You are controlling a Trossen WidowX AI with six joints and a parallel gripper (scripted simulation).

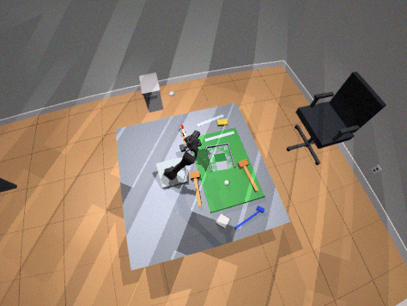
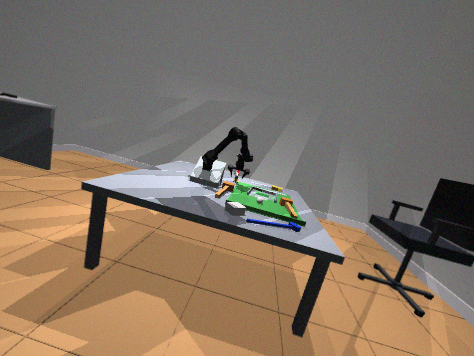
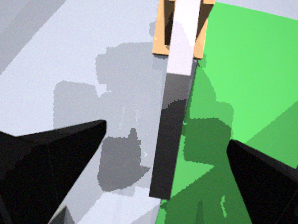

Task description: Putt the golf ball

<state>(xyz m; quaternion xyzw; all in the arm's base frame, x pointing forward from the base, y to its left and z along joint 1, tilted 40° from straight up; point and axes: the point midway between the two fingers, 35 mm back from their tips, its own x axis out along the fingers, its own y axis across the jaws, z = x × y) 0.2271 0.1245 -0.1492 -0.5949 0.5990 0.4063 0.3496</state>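
The red putter is 11 cm to the left of my gripper tip and 1 cm behind it. The rest, counted from my gripper tip: yellow block 39 cm ahead, 21 cm to the left, 4 cm below; green mat 25 cm ahead, 24 cm to the right, 5 cm below; white golf ball 40 cm to the right, 21 cm ahead, 3 cm below.
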